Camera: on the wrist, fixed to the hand. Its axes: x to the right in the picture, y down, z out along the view.
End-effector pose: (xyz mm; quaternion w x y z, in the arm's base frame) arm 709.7 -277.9 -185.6 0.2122 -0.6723 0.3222 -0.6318
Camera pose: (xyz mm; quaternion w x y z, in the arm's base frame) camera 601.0 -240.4 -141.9 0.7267 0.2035 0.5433 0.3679
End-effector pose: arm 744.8 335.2 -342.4 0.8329 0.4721 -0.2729 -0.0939
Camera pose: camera 816.7 398.0 -420.1 0.0403 0.2471 0.6506 -0.7170
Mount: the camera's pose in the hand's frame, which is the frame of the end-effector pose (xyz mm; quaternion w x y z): 5.5 -38.7 -116.7 0.0400 -0.0700 0.2376 -0.9680
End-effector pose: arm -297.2 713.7 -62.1 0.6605 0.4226 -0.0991 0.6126
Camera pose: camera -306.5 801.2 -148.2 0.6726 -0.0790 0.5192 -0.5214
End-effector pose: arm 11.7 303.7 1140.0 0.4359 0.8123 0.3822 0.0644
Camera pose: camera -57.4 397.0 1180.8 0.0458 -0.3833 0.9006 -0.1996
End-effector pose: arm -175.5 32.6 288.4 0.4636 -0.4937 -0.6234 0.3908
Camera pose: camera -73.3 33.4 356.9 0.5104 0.4584 -0.4200 -0.5941
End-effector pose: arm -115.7 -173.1 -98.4 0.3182 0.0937 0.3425 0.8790
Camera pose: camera -145.5 -211.2 -211.6 0.7888 -0.5589 0.1185 -0.2266
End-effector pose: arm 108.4 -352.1 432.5 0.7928 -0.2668 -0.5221 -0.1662
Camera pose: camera 175.9 -452.7 410.7 0.0238 -0.4787 0.0791 0.8741
